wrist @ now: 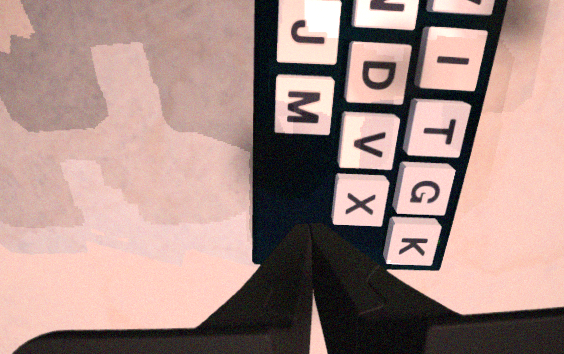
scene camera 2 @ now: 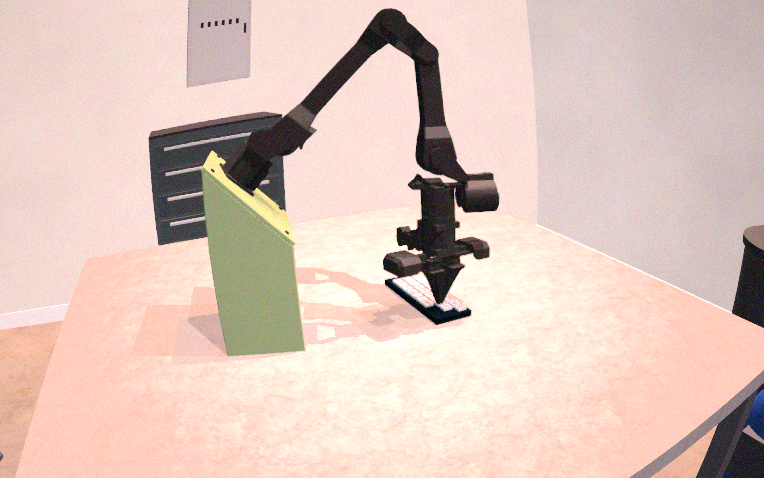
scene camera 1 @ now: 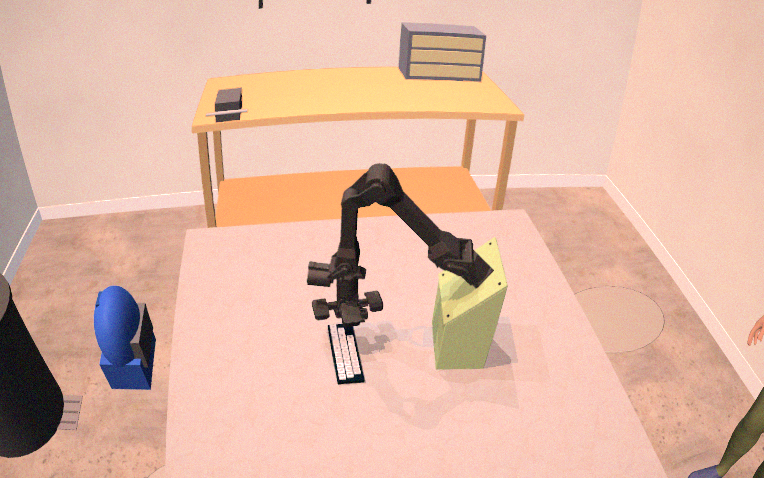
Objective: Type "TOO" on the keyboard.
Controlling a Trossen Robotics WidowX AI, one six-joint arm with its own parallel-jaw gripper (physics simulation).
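Places are measured from the arm's base along level axes (x up, y ahead, z left), in metres.
Pixels of known places: gripper, fingertip midpoint: (wrist: 308, 236) (scene camera 2: 439, 303); arm's base, link origin: (scene camera 2: 235, 180) (scene camera 1: 480, 274).
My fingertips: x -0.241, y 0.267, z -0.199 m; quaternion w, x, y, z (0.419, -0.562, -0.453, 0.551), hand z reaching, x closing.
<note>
Ahead of a thing's pixels: the offset from my fingertips to its top centre. Level surfaces: height alone.
The dark keyboard @[dx -0.012, dy +0.044, dz +0.074 m] (scene camera 1: 350, 381) (scene camera 2: 438, 319) (wrist: 292, 175) with white keys lies flat on the table. In the wrist view, the T key @[dx -0.012, dy +0.047, dz +0.018 m] (wrist: 436, 129) is in the right-hand row, between the I key @[dx -0.012, dy +0.053, dz +0.037 m] (wrist: 452, 60) and the G key @[dx -0.012, dy +0.040, dz -0.002 m] (wrist: 425, 190). No O key shows in the wrist view. My gripper (scene camera 1: 350, 324) (scene camera 2: 441, 302) (wrist: 308, 236) is shut and empty, pointing down at the keyboard's end. Its tips appear over the bare dark base, left of and below the X key @[dx -0.012, dy +0.018, dz +0.000 m] (wrist: 360, 201). Whether they touch the base is unclear.
The green pedestal (scene camera 1: 467, 338) (scene camera 2: 256, 293) carries the arm's base beside the keyboard. The M key @[dx -0.012, dy +0.009, dz +0.036 m] (wrist: 303, 106), V key @[dx -0.012, dy +0.025, dz +0.020 m] (wrist: 369, 141), D key @[dx -0.012, dy +0.032, dz +0.039 m] (wrist: 378, 74) and K key @[dx -0.012, dy +0.033, dz -0.022 m] (wrist: 413, 244) surround the bare base. A wooden workbench (scene camera 1: 338, 93) stands behind the table @[dx -0.029 m] (scene camera 1: 236, 417) (scene camera 2: 394, 417).
</note>
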